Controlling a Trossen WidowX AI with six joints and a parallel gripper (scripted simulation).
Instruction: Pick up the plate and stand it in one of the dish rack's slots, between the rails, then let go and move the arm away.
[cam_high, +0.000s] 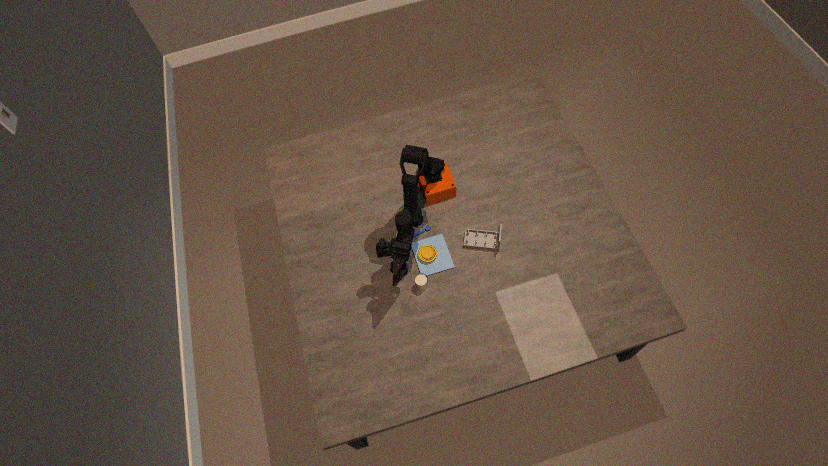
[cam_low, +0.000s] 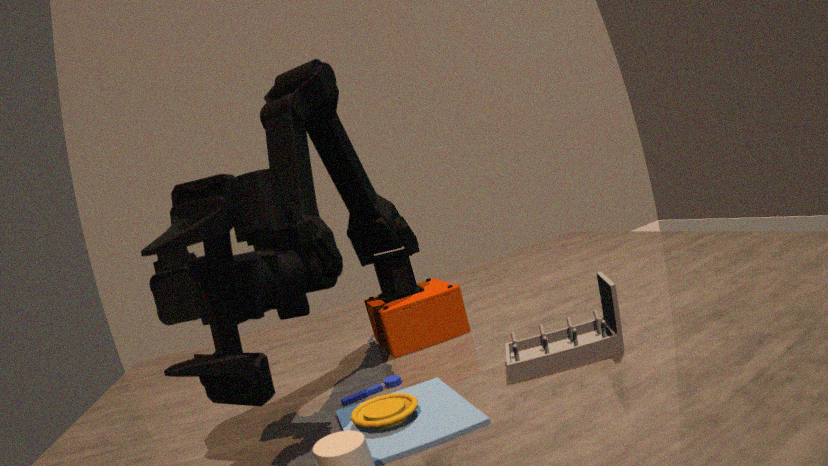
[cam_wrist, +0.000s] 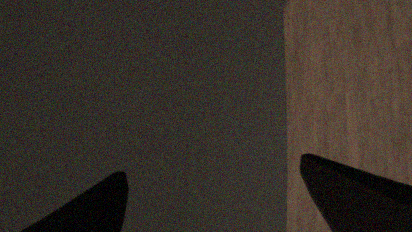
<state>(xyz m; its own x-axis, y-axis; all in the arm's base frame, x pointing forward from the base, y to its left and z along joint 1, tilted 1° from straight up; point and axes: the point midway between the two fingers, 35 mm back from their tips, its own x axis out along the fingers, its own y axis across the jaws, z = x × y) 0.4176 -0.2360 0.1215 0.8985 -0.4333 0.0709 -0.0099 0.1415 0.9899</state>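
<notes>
My gripper tip is 40 mm past the cream cup, 90 mm to the right of it and 170 mm above it. Also, from my gripper tip: blue spoon: 260 mm behind, 160 mm to the left, 190 mm below; then light blue mat: 150 mm behind, 160 mm to the left, 190 mm below; then yellow plate: 150 mm behind, 150 mm to the left, 180 mm below.
</notes>
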